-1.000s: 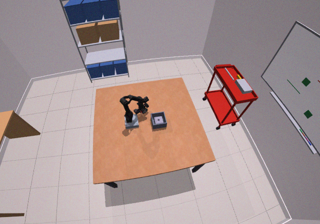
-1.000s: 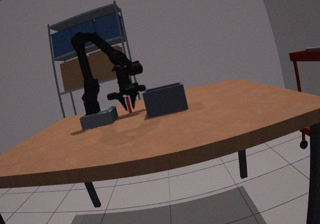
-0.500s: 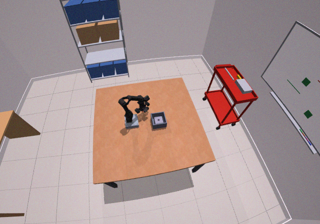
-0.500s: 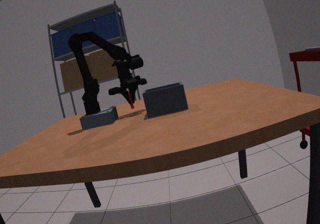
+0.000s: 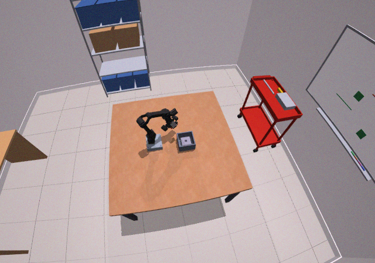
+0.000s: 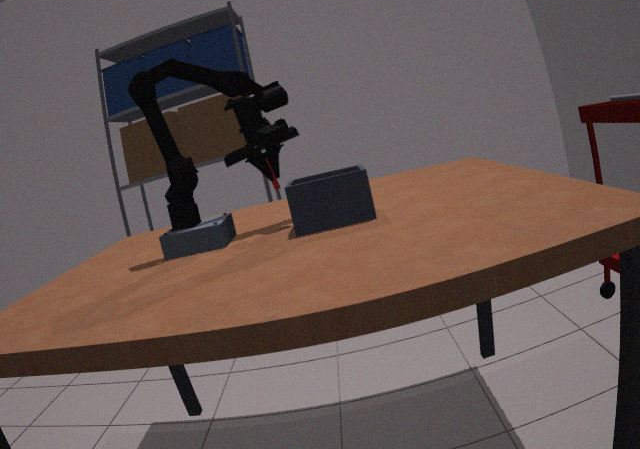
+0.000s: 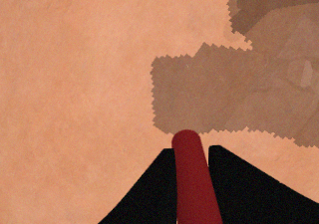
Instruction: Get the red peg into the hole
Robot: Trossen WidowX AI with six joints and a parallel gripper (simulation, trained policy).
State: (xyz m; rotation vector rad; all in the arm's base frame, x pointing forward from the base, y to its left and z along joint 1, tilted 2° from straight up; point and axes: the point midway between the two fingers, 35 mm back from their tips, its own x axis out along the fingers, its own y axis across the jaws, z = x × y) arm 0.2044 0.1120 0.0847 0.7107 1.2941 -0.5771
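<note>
My gripper tip is now 130 mm short of the light grey plate, 140 mm to the left of it and 60 mm above it. From my gripper tip the other things lie so: red peg 10 mm behind, 10 mm to the left, 20 mm above; then dark grey box 130 mm ahead, 140 mm to the right, 80 mm below.
</note>
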